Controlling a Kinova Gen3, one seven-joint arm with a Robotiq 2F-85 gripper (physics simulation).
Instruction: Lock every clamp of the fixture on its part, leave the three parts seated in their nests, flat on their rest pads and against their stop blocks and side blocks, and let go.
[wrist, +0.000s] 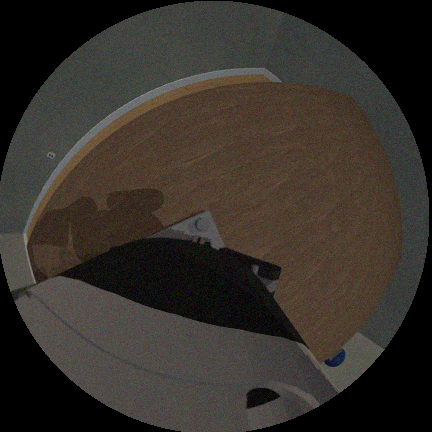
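Places are measured from the arm's base along level axes (x ahead, y left, z up), in metres.
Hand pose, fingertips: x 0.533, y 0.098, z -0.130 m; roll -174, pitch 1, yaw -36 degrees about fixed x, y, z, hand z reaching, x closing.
After its pixels a point has its place.
In the wrist view only a grey corner of the fixture plate (205, 227) {y 0.113, x 0.551, z -0.124 m} shows, with a round bolt head on it. The rest of the fixture, with its clamps and the three parts, is hidden behind the black body of my gripper. My gripper (268, 272) is shut with nothing between its fingers, and its black tip reaches past the plate's edge over the wooden table (282, 160) {y 0.143, x 0.710, z -0.146 m}. A small light piece (272, 285) shows just under the fingertip; I cannot tell what it is.
The pale arm link (141, 354) fills the lower part of the view. The arm's shadow (116, 225) {y 0.185, x 0.424, z -0.146 m} falls on the table at the left. A blue object (336, 358) sits on the floor under the table's edge at the lower right. Grey walls lie beyond.
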